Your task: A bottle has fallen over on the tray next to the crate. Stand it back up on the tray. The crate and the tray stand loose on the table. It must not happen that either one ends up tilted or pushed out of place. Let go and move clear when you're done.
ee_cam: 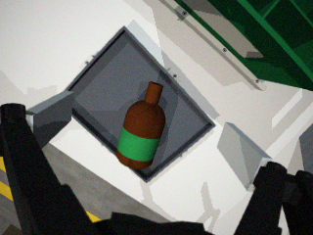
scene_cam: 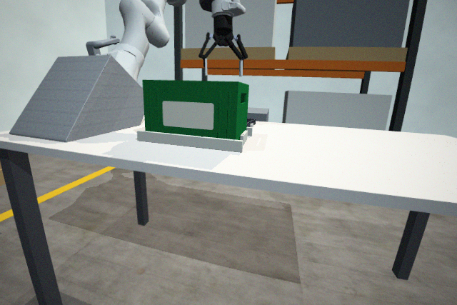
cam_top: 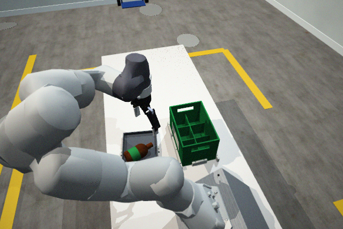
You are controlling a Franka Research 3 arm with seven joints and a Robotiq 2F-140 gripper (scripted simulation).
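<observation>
The brown bottle lies 180 mm below my hand, 60 mm to the left of it and 20 mm behind it. From my hand the other things lie so: grey tray 210 mm below, 50 mm to the left; then green crate 230 mm to the right, 140 mm below, 40 mm behind.
</observation>
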